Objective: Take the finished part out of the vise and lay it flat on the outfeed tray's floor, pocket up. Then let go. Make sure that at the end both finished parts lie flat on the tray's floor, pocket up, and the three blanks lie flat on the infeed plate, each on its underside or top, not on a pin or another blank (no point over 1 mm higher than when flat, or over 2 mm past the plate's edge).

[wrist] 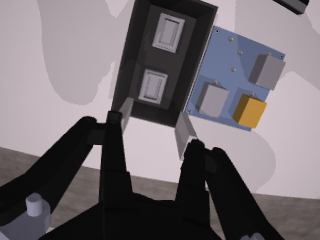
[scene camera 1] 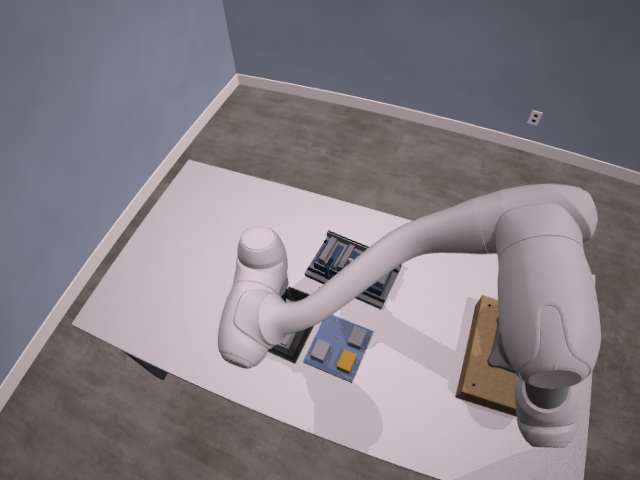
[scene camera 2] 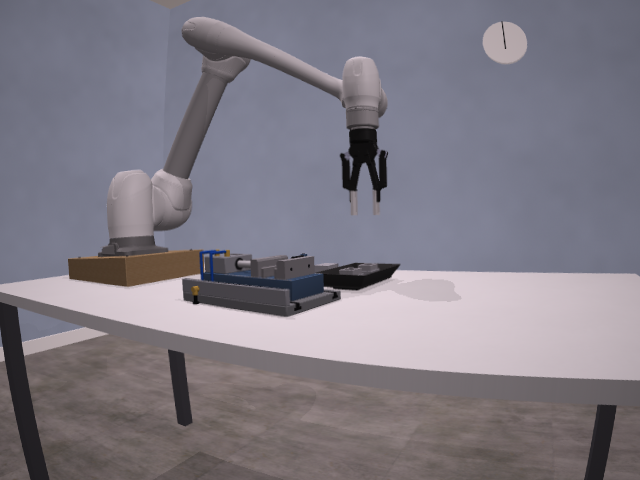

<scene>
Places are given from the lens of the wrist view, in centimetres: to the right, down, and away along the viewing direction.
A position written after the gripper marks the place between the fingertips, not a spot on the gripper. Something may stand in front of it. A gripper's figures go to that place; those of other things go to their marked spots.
gripper [wrist: 154,115]: -1, -1, 22
orange block [wrist: 249,110]: 18, -2, 36
</scene>
